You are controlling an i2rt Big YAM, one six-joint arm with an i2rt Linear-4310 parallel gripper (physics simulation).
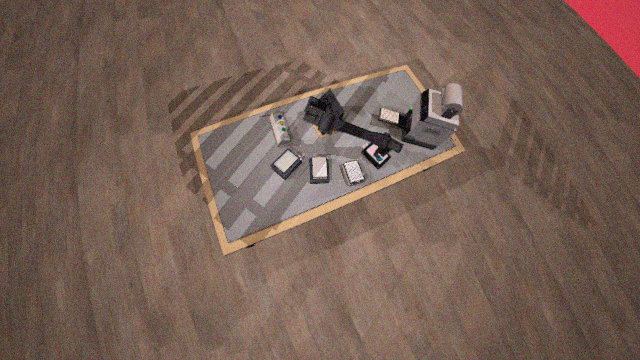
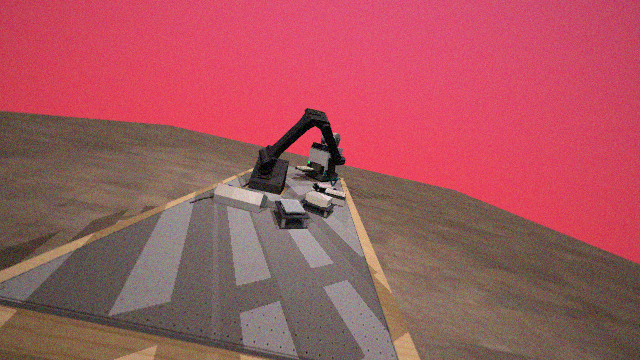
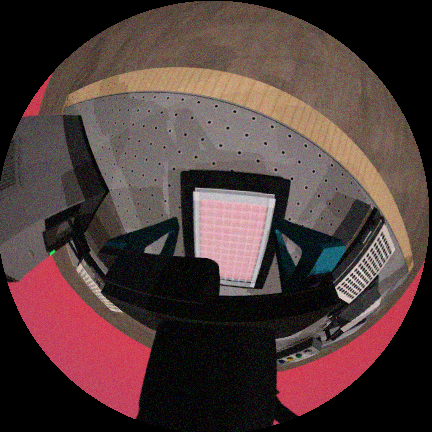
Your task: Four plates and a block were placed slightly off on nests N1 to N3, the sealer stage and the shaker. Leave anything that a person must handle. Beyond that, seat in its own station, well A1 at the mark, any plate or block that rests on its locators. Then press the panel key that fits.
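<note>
My gripper [image 1: 378, 155] [image 2: 333, 182] [image 3: 224, 221] is open and empty, its teal fingers on either side of the pink-welled plate [image 3: 232, 240] in a black nest frame [image 3: 235, 180]. That plate looks slightly turned in the frame; its lower left is hidden by the gripper body. A white plate with dark wells [image 1: 353, 171] [image 3: 367, 265] sits on the neighbouring station. A pale pinkish piece [image 1: 319, 167] [image 2: 318, 200] and a pale plate [image 1: 286, 163] [image 2: 291, 206] rest on dark stations farther left. Another welled plate [image 1: 389, 115] [image 3: 97, 287] lies on the stage beside the sealer. Station labels are unreadable.
The grey sealer [image 1: 436, 127] [image 2: 319, 157] [image 3: 40, 170] stands close to the arm at the table's right end. The key panel [image 1: 280, 128] [image 2: 240, 197] with blue, yellow and green keys lies left of the arm base [image 2: 270, 177]. A wooden edge [image 3: 200, 80] borders the table.
</note>
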